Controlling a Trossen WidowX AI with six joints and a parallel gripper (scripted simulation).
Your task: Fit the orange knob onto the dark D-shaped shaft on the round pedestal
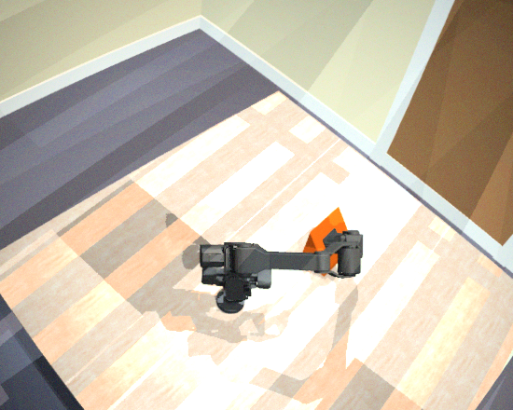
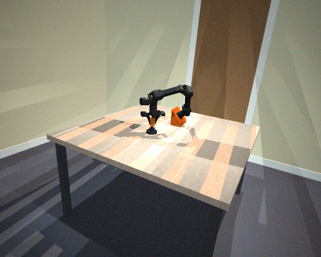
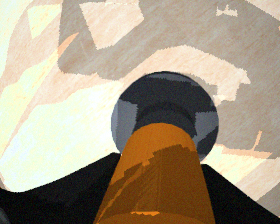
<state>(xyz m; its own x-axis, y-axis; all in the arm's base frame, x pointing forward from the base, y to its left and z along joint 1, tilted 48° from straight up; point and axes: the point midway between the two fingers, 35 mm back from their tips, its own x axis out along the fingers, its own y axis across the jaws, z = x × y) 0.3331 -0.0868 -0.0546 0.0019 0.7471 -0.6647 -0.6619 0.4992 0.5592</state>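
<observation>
The orange knob lies 2 cm above my gripper tip. Round my gripper tip: dark round pedestal 4 cm below.
</observation>
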